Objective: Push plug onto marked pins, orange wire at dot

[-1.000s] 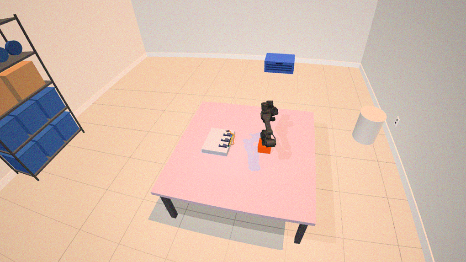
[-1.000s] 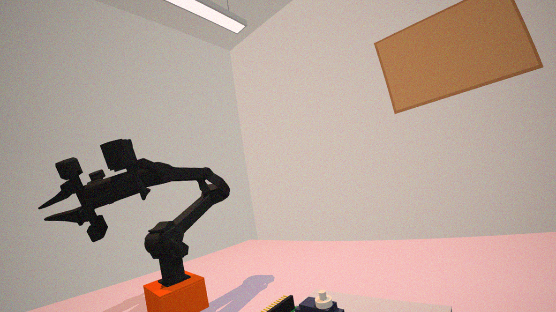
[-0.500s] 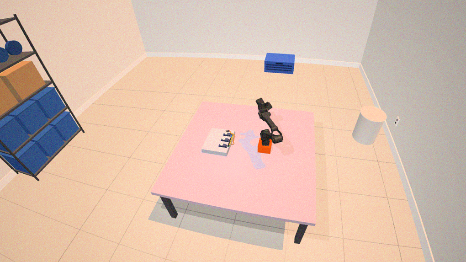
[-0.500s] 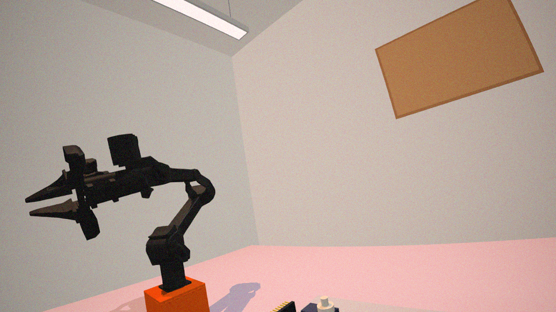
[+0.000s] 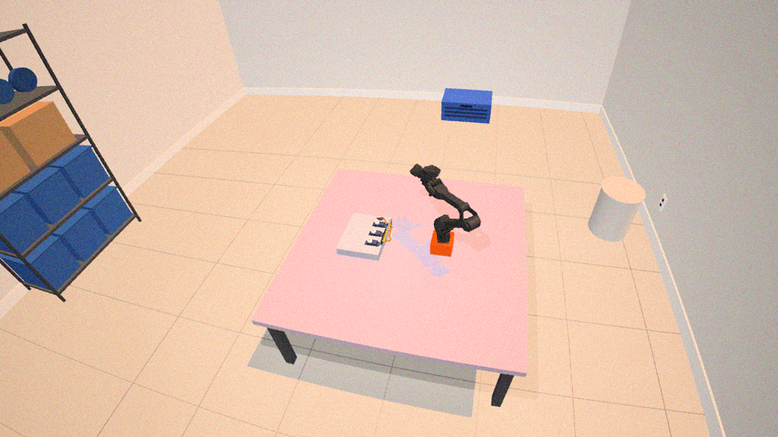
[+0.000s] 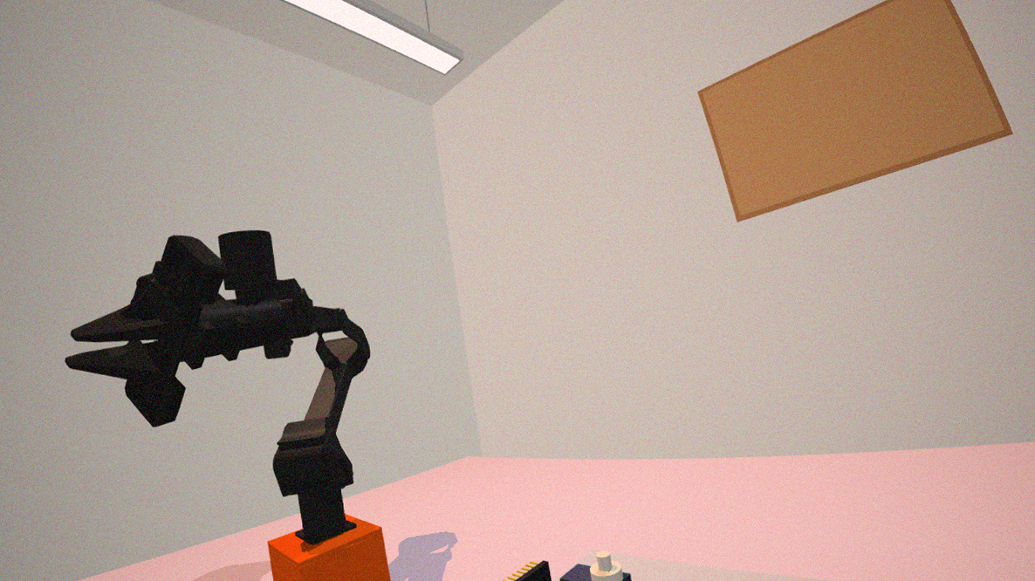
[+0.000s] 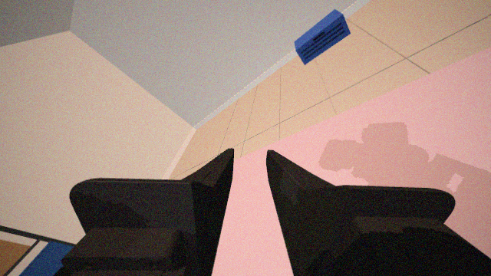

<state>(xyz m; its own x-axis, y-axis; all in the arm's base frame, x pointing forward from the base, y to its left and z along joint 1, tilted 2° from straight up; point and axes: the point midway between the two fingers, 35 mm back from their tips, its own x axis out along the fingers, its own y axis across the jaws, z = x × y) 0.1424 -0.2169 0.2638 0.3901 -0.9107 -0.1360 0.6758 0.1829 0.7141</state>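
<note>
My gripper tip is 17 cm short of the blue band, 22 cm to the right of it and 25 cm above it. The rest, counted from my gripper tip: servo 22 cm ahead, 26 cm to the left, 28 cm below; then holder 33 cm ahead, 26 cm to the left, 30 cm below; then black pin strip 17 cm ahead, 26 cm to the left, 26 cm below.
</note>
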